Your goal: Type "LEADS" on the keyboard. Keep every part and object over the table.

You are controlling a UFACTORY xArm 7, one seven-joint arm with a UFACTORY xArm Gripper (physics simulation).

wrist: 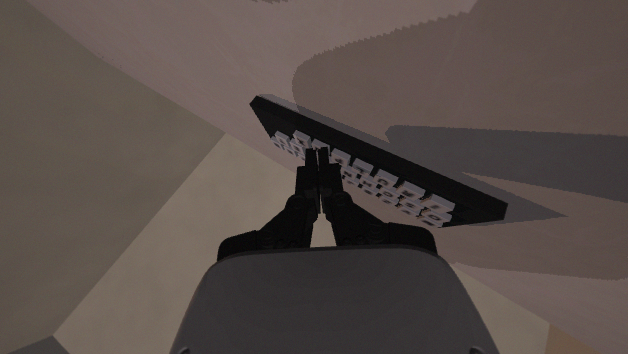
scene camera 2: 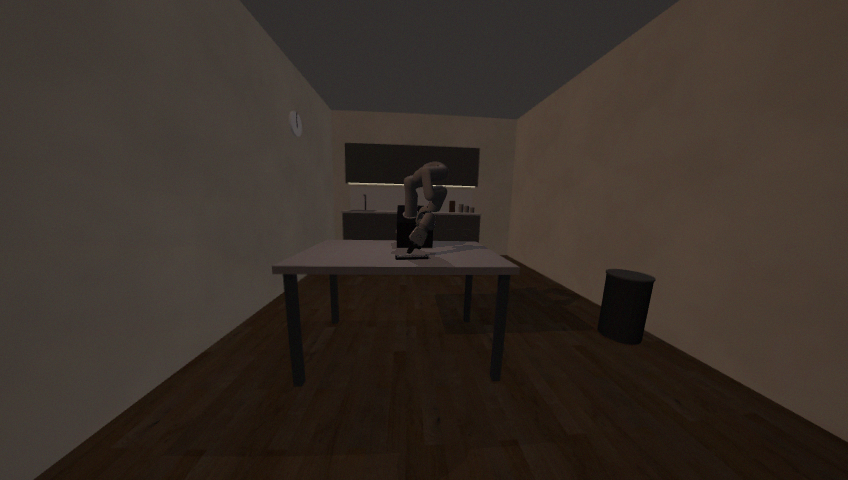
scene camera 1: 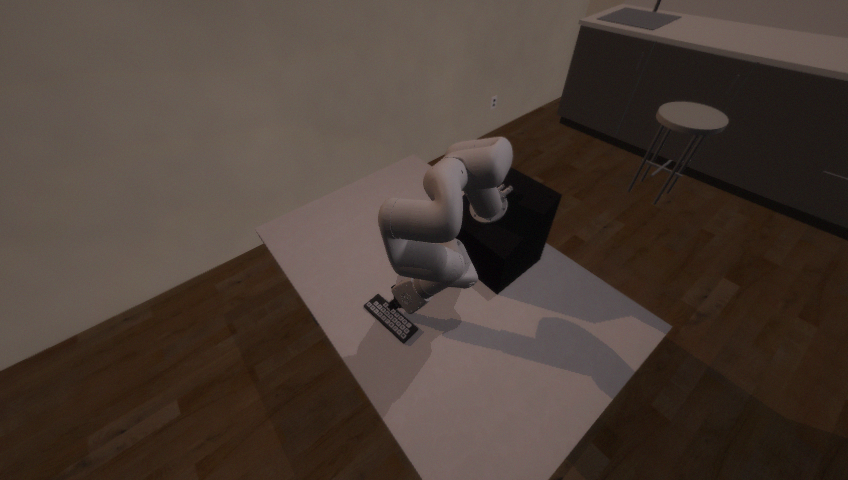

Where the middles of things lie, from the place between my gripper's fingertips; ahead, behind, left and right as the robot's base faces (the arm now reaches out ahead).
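Relative to the black keyboard (scene camera 1: 394, 321), my gripper is 20 mm to the right, 20 mm above and 20 mm short of it.
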